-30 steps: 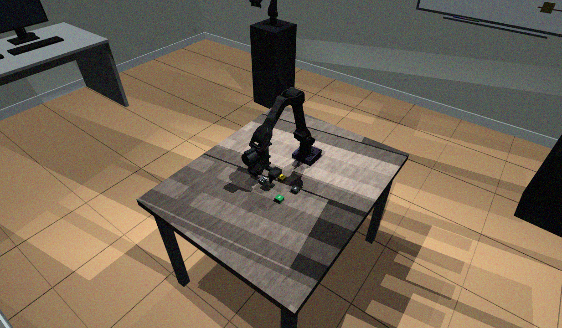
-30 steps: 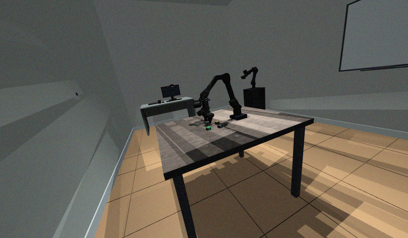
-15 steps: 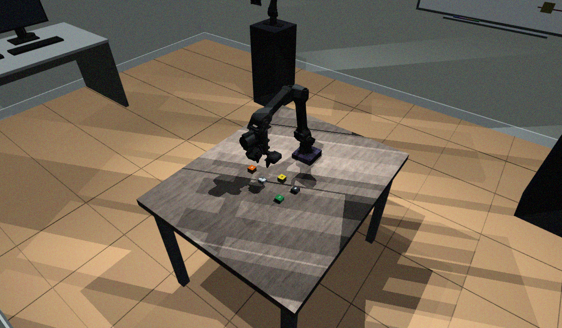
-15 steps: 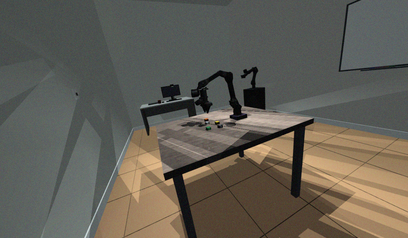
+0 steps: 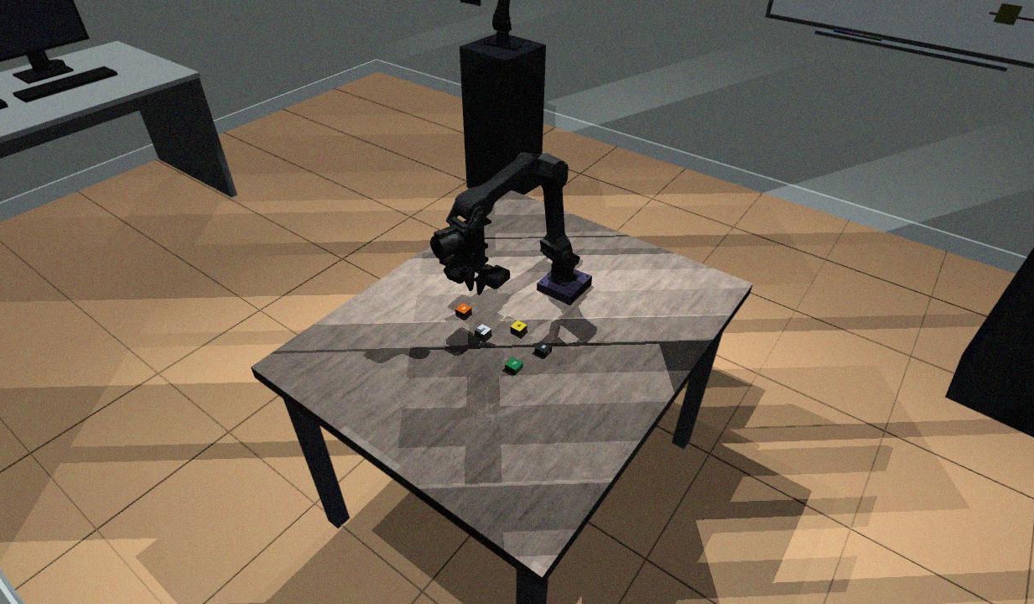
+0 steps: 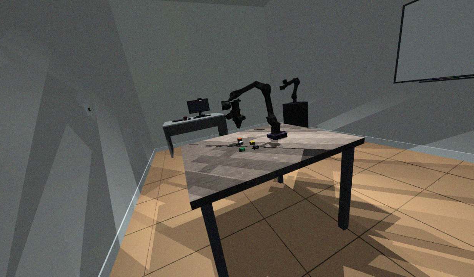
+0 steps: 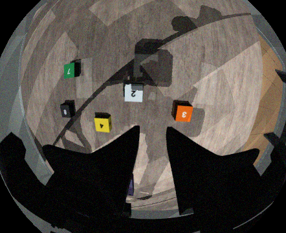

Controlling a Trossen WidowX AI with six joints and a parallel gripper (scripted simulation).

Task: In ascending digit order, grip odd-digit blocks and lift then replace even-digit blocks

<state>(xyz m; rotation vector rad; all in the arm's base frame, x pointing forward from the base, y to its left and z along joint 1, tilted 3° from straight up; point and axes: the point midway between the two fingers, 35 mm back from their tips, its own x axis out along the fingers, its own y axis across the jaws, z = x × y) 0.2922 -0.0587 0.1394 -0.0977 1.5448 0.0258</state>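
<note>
The orange block lies 11 cm below my gripper tip, 7 cm to the right of it and 2 cm behind it. The rest, counted from my gripper tip: white block (11 cm below, 3 cm to the left, 1 cm ahead); then green block (18 cm to the left, 11 cm below, 5 cm ahead); then yellow block (11 cm below, 9 cm to the left, 6 cm behind).
</note>
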